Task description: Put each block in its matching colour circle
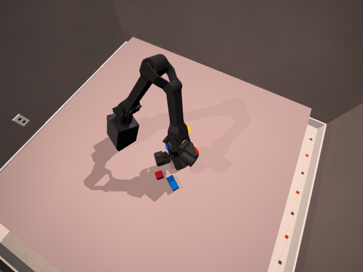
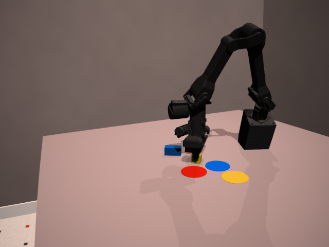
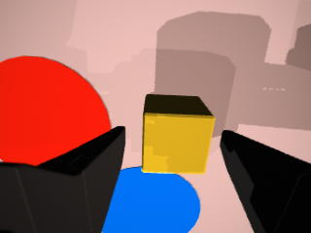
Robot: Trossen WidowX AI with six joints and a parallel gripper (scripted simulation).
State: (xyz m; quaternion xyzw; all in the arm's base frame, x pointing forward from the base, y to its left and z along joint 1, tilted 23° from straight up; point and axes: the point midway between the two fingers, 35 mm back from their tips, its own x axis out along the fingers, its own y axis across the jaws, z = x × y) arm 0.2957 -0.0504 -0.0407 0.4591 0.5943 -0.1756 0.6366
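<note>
Now: hand 40 mm above the yellow block. From my hand the other things lie so: blue circle 40 mm behind, 70 mm to the left, 50 mm below; then red block 50 mm behind, 100 mm to the right, 40 mm below; then red circle 60 mm ahead, 60 mm to the left, 50 mm below.
</note>
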